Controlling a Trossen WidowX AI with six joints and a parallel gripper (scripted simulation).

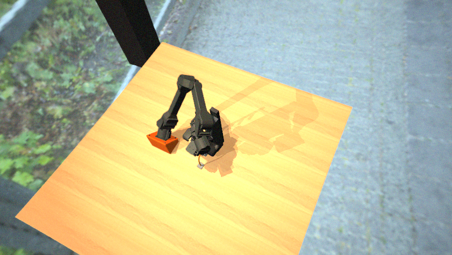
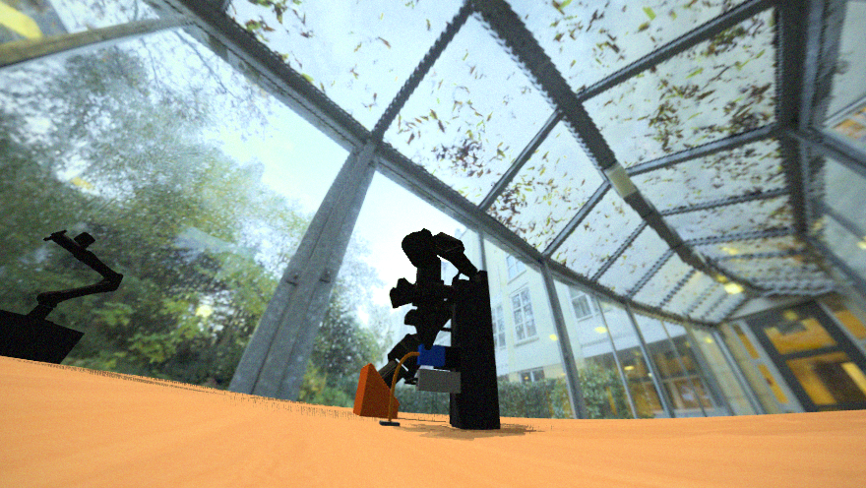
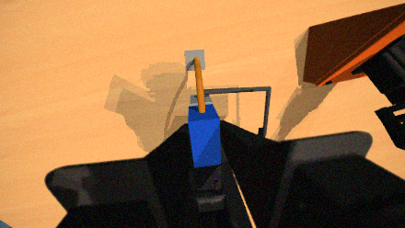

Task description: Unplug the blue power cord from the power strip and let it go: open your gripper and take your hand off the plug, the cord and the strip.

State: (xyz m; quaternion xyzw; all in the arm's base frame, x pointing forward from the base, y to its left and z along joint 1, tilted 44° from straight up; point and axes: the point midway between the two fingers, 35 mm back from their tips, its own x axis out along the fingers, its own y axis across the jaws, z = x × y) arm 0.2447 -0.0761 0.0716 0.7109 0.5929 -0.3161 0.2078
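Now: the blue plug 3 cm to the left of my gripper tip. Also, from my gripper tip: black power strip (2 cm ahead, 10 cm to the left, 2 cm above).
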